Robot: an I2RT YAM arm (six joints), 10 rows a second.
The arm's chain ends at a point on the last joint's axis. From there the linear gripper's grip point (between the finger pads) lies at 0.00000 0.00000 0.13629 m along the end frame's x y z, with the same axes.
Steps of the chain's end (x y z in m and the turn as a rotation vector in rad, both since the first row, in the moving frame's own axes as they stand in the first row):
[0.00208, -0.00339, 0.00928, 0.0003, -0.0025, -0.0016]
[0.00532, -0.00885, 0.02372, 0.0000, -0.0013, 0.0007]
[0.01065, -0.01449, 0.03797, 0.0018, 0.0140, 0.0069]
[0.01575, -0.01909, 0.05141, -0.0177, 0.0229, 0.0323]
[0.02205, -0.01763, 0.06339, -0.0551, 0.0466, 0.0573]
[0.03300, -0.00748, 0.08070, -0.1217, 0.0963, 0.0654]
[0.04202, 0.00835, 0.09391, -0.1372, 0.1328, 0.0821]
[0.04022, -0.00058, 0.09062, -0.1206, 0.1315, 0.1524]
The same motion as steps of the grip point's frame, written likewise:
[0.00174, -0.00343, 0.00928, 0.0003, -0.0025, -0.0016]
[0.00514, -0.00885, 0.02372, 0.0000, -0.0013, 0.0007]
[0.01256, -0.01473, 0.03796, 0.0018, 0.0140, 0.0069]
[0.01883, -0.01663, 0.05135, -0.0177, 0.0229, 0.0323]
[0.02818, -0.00995, 0.06304, -0.0551, 0.0466, 0.0573]
[0.04552, 0.00946, 0.07906, -0.1217, 0.0963, 0.0654]
[0.05922, 0.02765, 0.09143, -0.1372, 0.1328, 0.0821]
[0.05673, 0.01707, 0.08846, -0.1206, 0.1315, 0.1524]

